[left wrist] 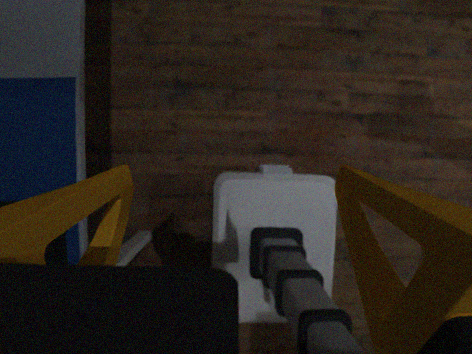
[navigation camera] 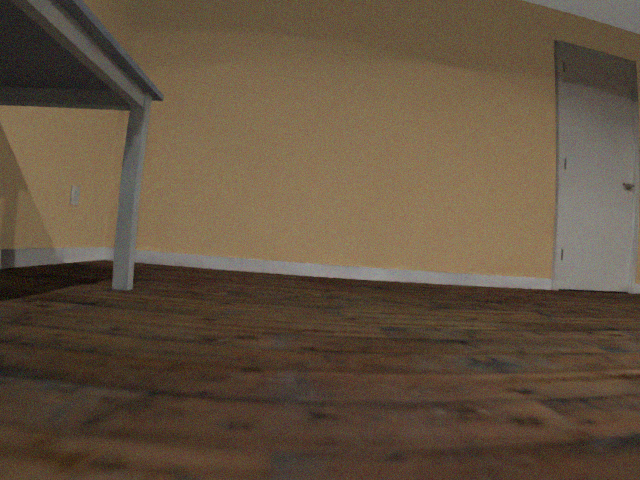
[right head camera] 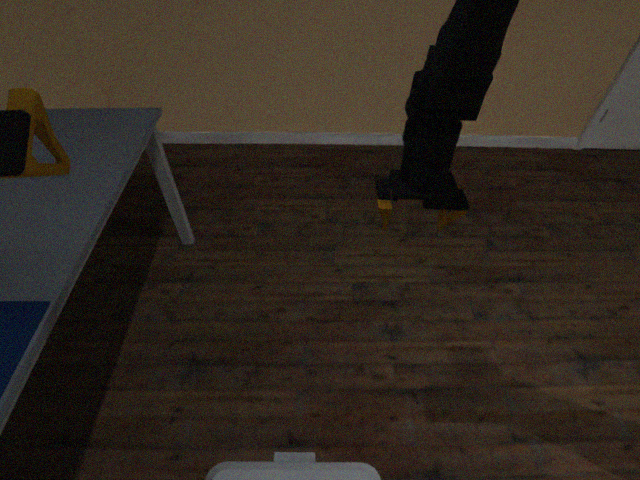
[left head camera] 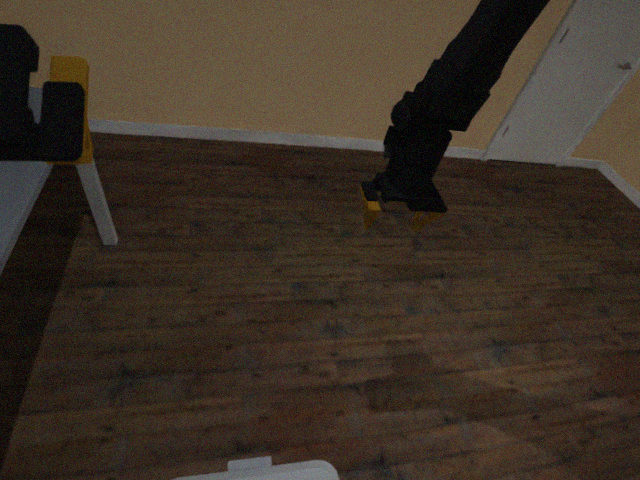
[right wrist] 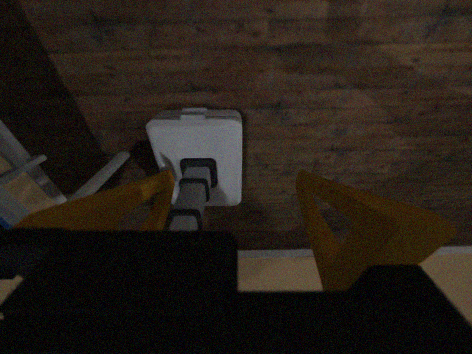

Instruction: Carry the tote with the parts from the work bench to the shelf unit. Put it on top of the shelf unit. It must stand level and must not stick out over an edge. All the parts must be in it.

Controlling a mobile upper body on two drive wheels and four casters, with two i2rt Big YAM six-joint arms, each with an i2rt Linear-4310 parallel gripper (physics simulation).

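Places are measured from the left arm's base along level axes (x back, y up, z left), in metres.
Where they show: left gripper, fingertip midpoint: (left wrist: 234, 176) (right head camera: 17, 169) (left head camera: 20, 154); right gripper, fingertip midpoint: (right head camera: 411, 227) (left head camera: 389, 228) (right wrist: 235, 177).
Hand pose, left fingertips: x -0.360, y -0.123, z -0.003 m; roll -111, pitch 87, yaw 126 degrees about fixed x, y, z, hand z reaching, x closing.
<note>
After its pixels a point has its place.
The grey work bench (left head camera: 18, 191) @[x -0.911, y -0.648, z 0.377 m] (right head camera: 56, 222) @[x -0.807, y -0.648, z 0.457 m] (left wrist: 40, 35) @[x -0.640, y -0.648, z 0.424 m] (navigation camera: 131, 196) @[x -1.399, y -1.068, z 0.399 m] stands at the left, with part of a blue mat (right head camera: 20, 330) @[x -0.469, y -0.646, z 0.372 m] (left wrist: 35, 135) @[x -0.414, y -0.646, z 0.429 m] on its top. The tote, its parts and the shelf unit cannot be made out in these views. My left gripper (left wrist: 234, 176) @[x -0.360, y -0.123, z -0.003 m] is open and empty; one of its yellow fingers (left head camera: 69, 67) (right head camera: 43, 139) shows at the left of the head views, over the bench's far part. My right gripper (left head camera: 391, 224) @[x -0.542, y -0.376, z -0.448 m] (right head camera: 413, 227) @[x -0.542, y -0.376, z -0.448 m] (right wrist: 235, 177) @[x -0.542, y -0.376, z -0.448 m] is open and empty, above the wooden floor to the right of the bench.
A bench leg (left head camera: 98, 206) @[x -1.399, y -1.152, z 0.411 m] (right head camera: 173, 201) @[x -1.399, y -1.096, z 0.408 m] (right wrist: 102, 175) @[x -0.016, y -1.106, z 0.350 m] stands at the bench's far right corner. A tan wall (left head camera: 232, 67) @[x -2.407, y -0.895, z -0.157 m] (right head camera: 258, 62) @[x -2.404, y -0.833, z 0.089 m] (navigation camera: 336, 155) @[x -2.412, y -0.550, z -0.431 m] runs behind, with a closed white door (left head camera: 563, 93) @[x -2.429, y -0.760, z -2.620 m] (navigation camera: 594, 180) @[x -2.428, y -0.480, z -2.624 m] at the right. My white base (left wrist: 310, 215) @[x -0.157, y -1.150, z -0.365 m] (right wrist: 225, 150) @[x -0.154, y -1.150, z -0.391 m] shows below.
</note>
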